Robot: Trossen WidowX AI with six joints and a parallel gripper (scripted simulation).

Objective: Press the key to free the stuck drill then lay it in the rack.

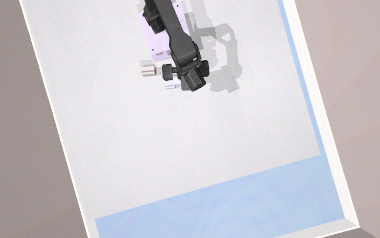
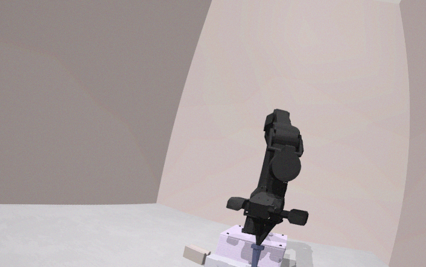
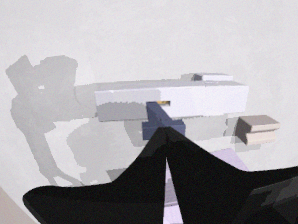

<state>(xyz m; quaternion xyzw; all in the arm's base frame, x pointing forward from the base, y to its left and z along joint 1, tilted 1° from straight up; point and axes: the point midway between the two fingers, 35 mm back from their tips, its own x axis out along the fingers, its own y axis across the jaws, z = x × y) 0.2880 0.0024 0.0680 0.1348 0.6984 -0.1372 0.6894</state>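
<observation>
The key is 30 mm below my gripper tip. Round my gripper tip: housing block: 10 mm behind, 30 mm to the right, 90 mm below; drill: 20 mm behind, 40 mm to the right, 80 mm below; rack: 140 mm behind, 150 mm to the right, 120 mm below.
</observation>
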